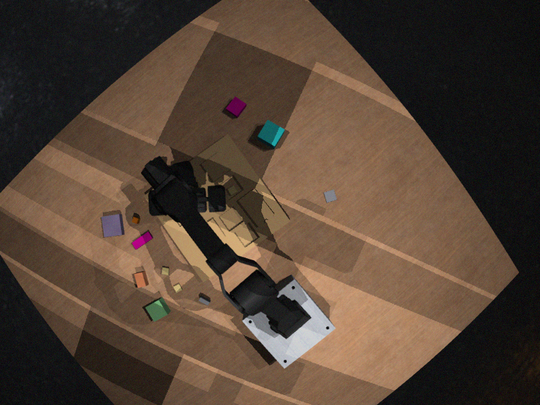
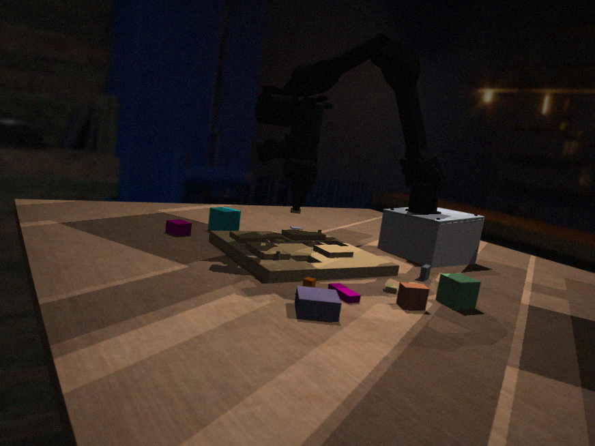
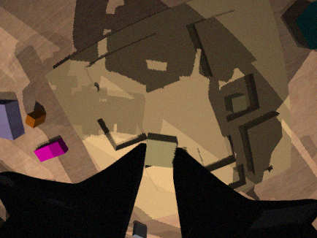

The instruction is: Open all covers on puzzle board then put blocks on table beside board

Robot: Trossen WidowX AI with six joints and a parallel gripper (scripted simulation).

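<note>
Right now the tan puzzle board is 9 cm below my gripper tip, 5 cm to the right of it and 3 cm behind it. Round my gripper tip: orange block: 18 cm to the left, 9 cm below, 5 cm ahead; then purple block: 25 cm to the left, 9 cm below, 7 cm ahead; then magenta bar: 20 cm to the left, 10 cm below, 1 cm behind.
</note>
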